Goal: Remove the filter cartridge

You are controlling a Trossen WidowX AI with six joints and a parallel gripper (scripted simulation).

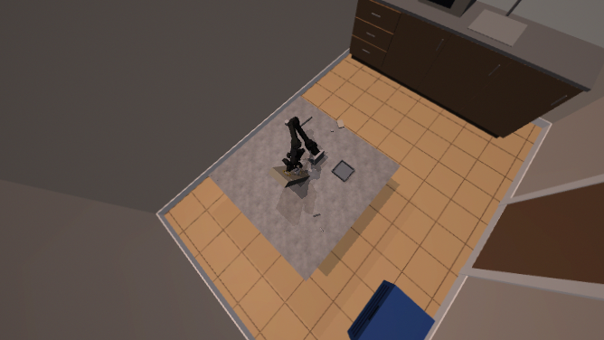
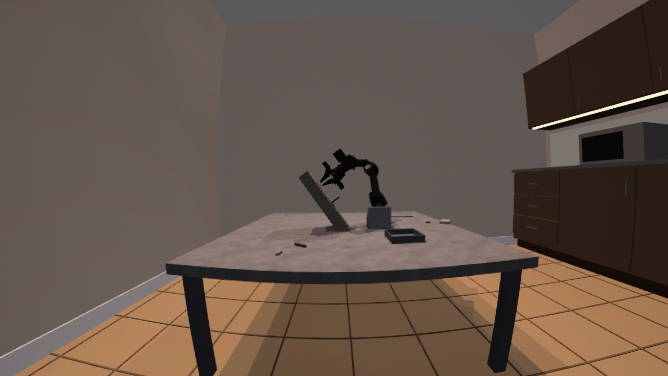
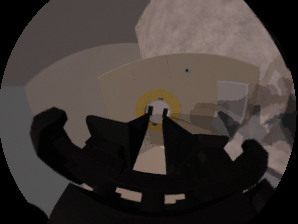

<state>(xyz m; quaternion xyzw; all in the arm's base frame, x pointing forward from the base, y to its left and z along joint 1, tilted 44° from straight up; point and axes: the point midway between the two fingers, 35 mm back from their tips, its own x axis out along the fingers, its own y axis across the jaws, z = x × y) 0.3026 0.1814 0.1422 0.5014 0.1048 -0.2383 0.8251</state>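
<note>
The round filter cartridge lies 2 cm ahead of my gripper tip and 2 cm below it. From my gripper tip the other things lie so: dark square tray 43 cm behind, 24 cm to the left, 25 cm below; tan service panel 2 cm behind, 9 cm below; small tan block 79 cm behind, 14 cm to the right, 25 cm below.
</note>
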